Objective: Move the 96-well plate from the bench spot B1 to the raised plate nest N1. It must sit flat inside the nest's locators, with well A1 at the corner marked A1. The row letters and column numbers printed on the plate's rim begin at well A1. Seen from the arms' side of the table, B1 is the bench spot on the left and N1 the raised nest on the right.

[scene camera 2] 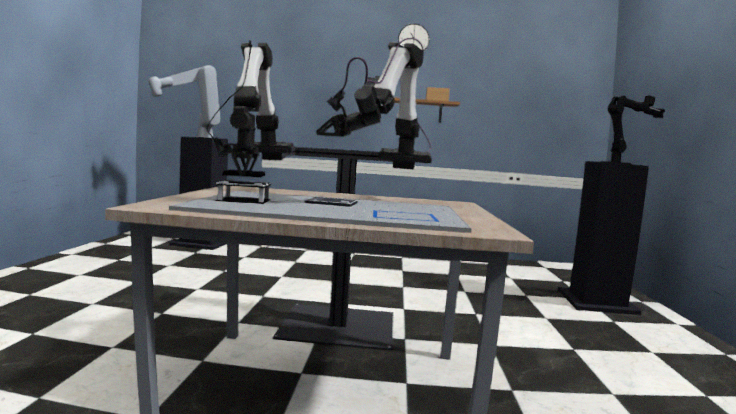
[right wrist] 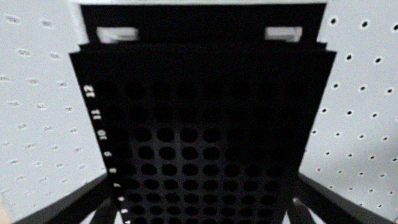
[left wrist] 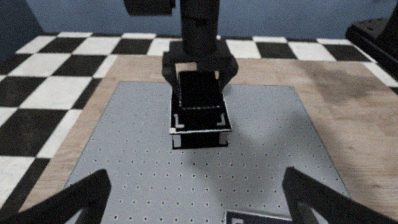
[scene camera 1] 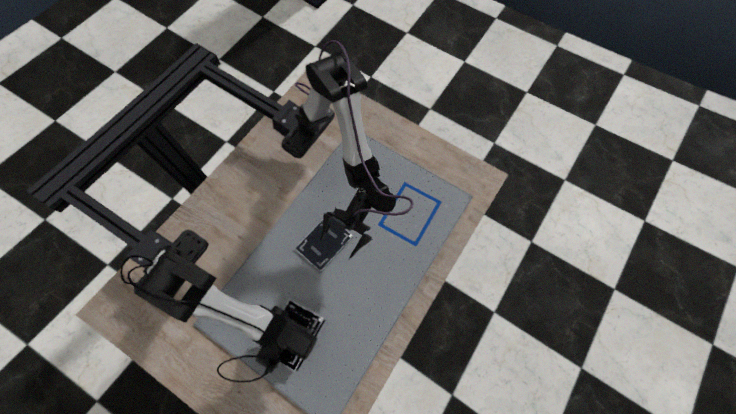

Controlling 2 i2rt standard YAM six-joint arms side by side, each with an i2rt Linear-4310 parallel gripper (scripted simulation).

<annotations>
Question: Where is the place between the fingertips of my left gripper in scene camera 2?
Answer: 318, 133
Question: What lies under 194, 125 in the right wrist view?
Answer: A 96-well plate.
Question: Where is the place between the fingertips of my right gripper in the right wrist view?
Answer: At 201, 175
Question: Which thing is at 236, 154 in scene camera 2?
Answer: My right gripper.
</annotations>
